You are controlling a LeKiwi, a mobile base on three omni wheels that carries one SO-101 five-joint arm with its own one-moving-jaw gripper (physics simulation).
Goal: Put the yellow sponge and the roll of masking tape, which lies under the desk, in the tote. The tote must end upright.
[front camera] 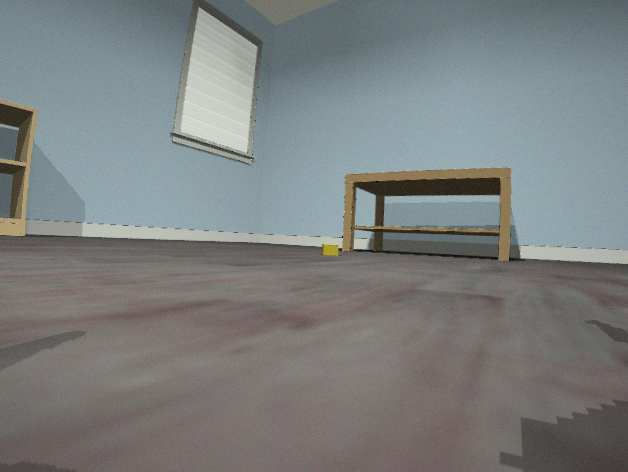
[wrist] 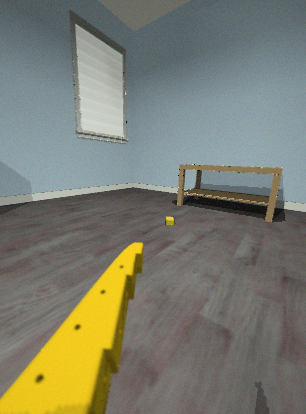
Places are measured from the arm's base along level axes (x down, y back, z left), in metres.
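Pixels of known places: hand, tool point: (wrist: pixel 142 254).
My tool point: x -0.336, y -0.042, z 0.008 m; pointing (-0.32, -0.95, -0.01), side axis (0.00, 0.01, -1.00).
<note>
Ahead of a thing's pixels: the offset from my tool point to its top centre. "pt": to the spot under its first point.
The yellow sponge {dx +0.384, dy -1.245, dz -0.117 m} (front camera: pixel 330 249) (wrist: pixel 170 221) is a small yellow block on the floor, a little in front and to the left of a low wooden table. It is far beyond my gripper. In the wrist view one notched yellow jaw shows, rising from the lower left; the moving jaw is out of the picture, so my gripper is fully open, with nothing held. The masking tape, the desk and the tote do not show in either view.
The low wooden table {pt dx +0.004, dy -1.584, dz -0.642 m} (front camera: pixel 427 175) (wrist: pixel 230 169) with a slatted lower shelf stands near the back wall on the right. A wooden shelf unit (front camera: pixel 26 172) stands at the far left of the front view. A window (front camera: pixel 218 83) (wrist: pixel 100 82) is on the left wall.
</note>
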